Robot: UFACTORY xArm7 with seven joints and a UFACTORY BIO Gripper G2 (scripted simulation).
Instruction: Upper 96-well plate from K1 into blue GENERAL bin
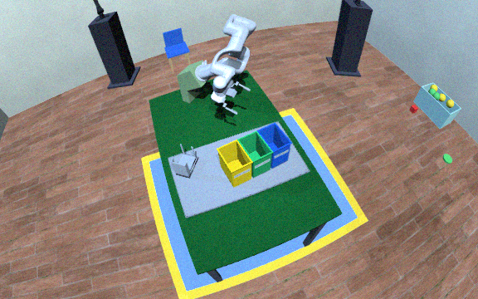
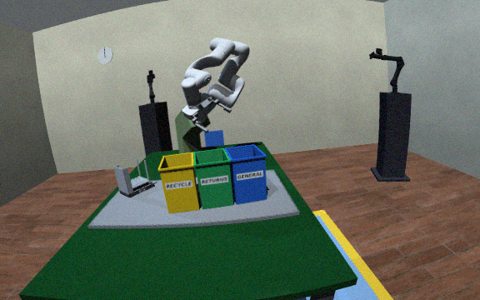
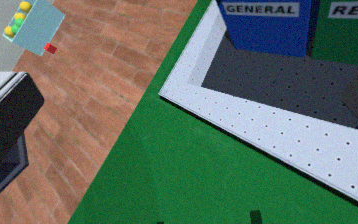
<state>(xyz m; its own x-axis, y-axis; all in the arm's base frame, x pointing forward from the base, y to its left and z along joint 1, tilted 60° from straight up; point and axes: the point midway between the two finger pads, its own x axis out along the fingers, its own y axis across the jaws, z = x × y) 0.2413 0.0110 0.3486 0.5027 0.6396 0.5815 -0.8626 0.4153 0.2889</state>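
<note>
Now: the clear 96-well plate 290 mm ahead of my hand, 350 mm to the right of it and 240 mm below it. From my hand the other things lie so: green returns bin (270 mm ahead, 70 mm to the left, 190 mm below); blue general bin (210 mm ahead, 190 mm to the left, 190 mm below); yellow recycle bin (330 mm ahead, 40 mm to the right, 190 mm below).
</note>
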